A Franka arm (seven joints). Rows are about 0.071 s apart.
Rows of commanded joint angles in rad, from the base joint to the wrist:
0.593 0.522 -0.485 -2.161 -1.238 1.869 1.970
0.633 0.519 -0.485 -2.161 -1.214 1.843 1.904
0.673 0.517 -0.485 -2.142 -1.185 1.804 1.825
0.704 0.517 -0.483 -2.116 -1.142 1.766 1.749
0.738 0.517 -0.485 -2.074 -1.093 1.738 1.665
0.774 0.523 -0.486 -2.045 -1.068 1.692 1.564
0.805 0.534 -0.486 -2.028 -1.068 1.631 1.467
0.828 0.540 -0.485 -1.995 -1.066 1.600 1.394
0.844 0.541 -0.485 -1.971 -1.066 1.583 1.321
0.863 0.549 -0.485 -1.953 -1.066 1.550 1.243
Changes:
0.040 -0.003 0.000 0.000 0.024 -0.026 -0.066
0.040 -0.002 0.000 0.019 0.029 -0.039 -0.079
0.031 0.000 0.002 0.026 0.043 -0.038 -0.076
0.034 0.000 -0.002 0.042 0.049 -0.028 -0.084
0.036 0.006 -0.001 0.029 0.025 -0.046 -0.101
0.031 0.011 0.000 0.017 0.000 -0.061 -0.097
0.023 0.006 0.001 0.033 0.002 -0.031 -0.073
0.016 0.001 0.000 0.024 0.000 -0.017 -0.073
0.019 0.008 0.000 0.018 0.000 -0.033 -0.078

